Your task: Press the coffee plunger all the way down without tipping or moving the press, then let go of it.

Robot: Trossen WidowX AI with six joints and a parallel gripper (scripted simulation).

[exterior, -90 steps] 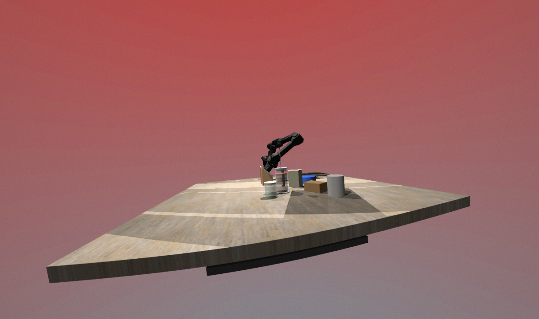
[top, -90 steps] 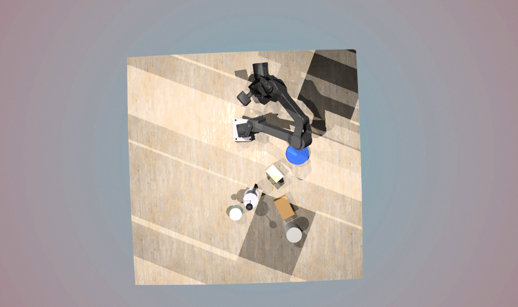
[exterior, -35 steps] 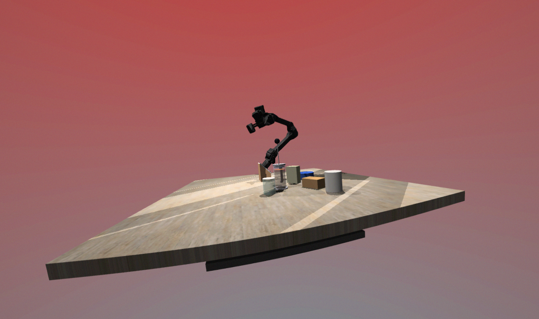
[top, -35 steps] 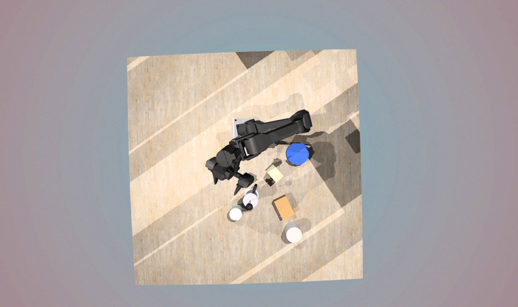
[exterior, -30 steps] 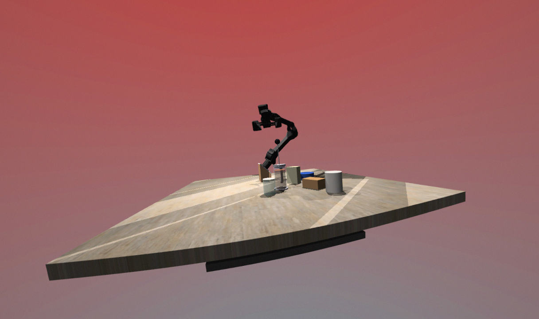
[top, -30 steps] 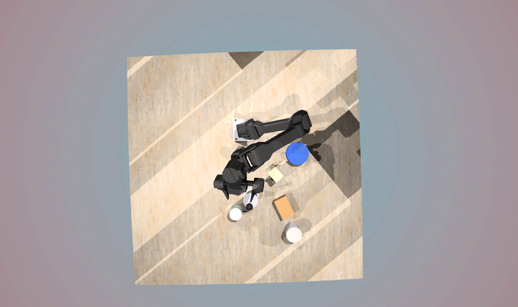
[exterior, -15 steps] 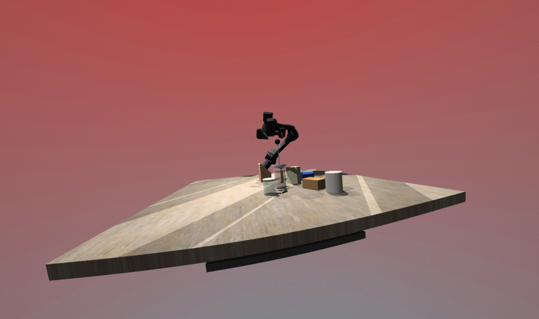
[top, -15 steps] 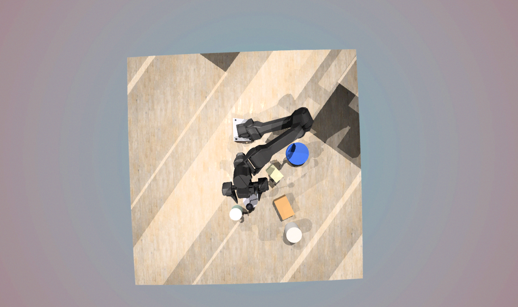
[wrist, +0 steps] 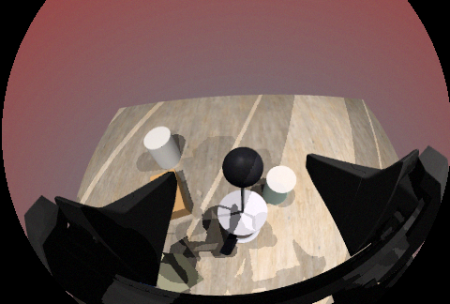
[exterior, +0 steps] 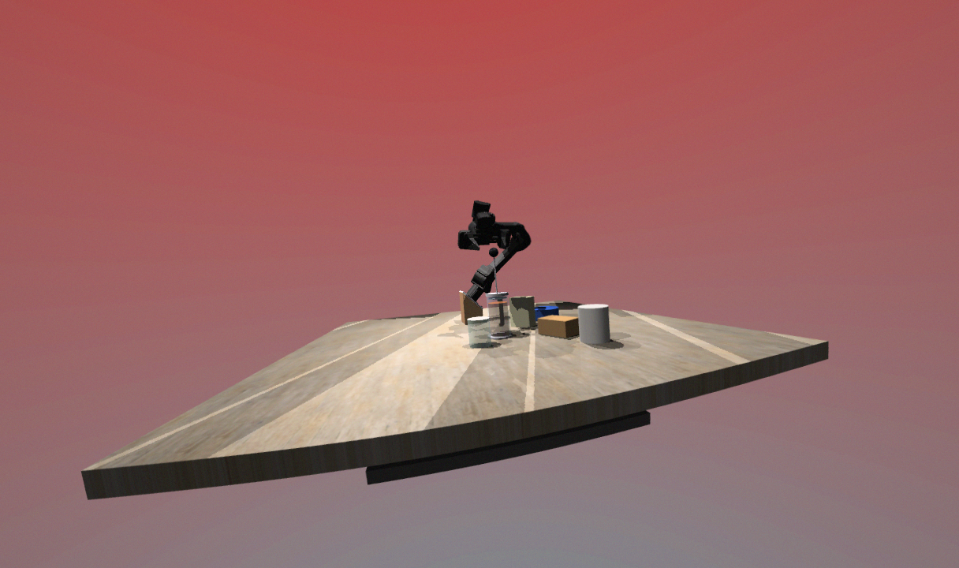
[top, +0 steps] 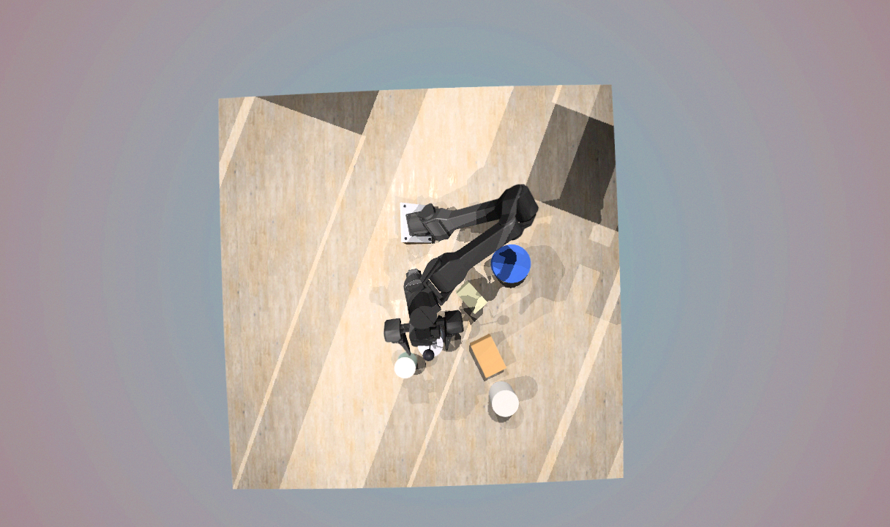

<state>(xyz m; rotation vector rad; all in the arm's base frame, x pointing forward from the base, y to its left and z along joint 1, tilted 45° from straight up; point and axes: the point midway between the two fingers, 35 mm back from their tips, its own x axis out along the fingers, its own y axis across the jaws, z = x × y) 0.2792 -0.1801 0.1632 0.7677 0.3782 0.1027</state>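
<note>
The coffee press is 10 mm to the left of my gripper tip and 150 mm below it. The rest, counted from my gripper tip: pale cup (80 mm ahead, 100 mm to the right, 250 mm below); cream box (100 mm behind, 140 mm to the left, 230 mm below); orange box (100 mm ahead, 160 mm to the left, 260 mm below).
</note>
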